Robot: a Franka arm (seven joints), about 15 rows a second.
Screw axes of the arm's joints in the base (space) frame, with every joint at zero. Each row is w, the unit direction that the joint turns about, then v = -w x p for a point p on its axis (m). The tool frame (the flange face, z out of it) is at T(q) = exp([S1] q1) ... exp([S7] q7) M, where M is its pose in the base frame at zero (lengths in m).
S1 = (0, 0, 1, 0, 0, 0)
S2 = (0, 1, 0, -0.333, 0, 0)
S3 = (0, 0, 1, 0, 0, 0)
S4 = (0, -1, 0, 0.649, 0, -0.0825)
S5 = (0, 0, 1, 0, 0, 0)
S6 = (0, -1, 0, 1.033, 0, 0)
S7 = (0, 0, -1, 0, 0.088, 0)
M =
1 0 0 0.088
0 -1 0 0
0 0 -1 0.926
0 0 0 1
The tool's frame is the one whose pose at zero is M.
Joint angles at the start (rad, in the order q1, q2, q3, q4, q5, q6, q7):
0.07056 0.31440 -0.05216 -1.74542 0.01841 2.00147 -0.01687
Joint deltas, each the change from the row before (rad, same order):
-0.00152 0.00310 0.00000 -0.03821 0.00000 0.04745 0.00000
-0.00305 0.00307 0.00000 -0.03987 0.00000 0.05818 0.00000
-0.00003 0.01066 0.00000 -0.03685 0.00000 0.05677 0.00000
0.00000 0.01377 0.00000 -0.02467 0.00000 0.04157 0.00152
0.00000 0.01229 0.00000 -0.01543 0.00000 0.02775 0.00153
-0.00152 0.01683 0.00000 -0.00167 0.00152 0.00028 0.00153
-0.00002 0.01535 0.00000 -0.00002 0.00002 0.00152 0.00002
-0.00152 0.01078 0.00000 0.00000 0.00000 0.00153 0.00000
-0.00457 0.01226 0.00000 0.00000 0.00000 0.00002 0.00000
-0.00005 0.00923 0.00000 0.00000 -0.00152 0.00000 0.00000
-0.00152 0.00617 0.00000 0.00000 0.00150 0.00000 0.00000
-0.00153 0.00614 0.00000 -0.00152 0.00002 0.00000 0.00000
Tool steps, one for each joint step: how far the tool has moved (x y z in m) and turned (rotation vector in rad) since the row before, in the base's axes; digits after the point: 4 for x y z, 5 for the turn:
-0.0032 -0.0014 -0.0155 -0.00046 -0.00616 -0.00213
-0.0030 -0.0023 -0.0152 -0.00044 -0.01526 -0.00366
-0.0031 -0.0004 -0.0184 -0.00096 -0.00929 -0.00056
-0.0022 -0.0003 -0.0160 -0.00112 -0.00317 -0.00184
-0.0015 -0.0002 -0.0120 -0.00096 -0.00007 -0.00171
-0.0009 -0.0010 -0.0112 -0.00001 0.01818 -0.00405
-0.0004 0.0000 -0.0094 -0.00097 0.01382 -0.00005
-0.0003 -0.0010 -0.0066 -0.00068 0.00923 -0.00151
-0.0006 -0.0029 -0.0076 -0.00074 0.01222 -0.00457
-0.0005 -0.0001 -0.0057 -0.00165 0.00922 0.00098
-0.0004 -0.0009 -0.0038 0.00074 0.00615 -0.00255
-0.0009 -0.0010 -0.0044 -0.00034 0.00765 -0.00158

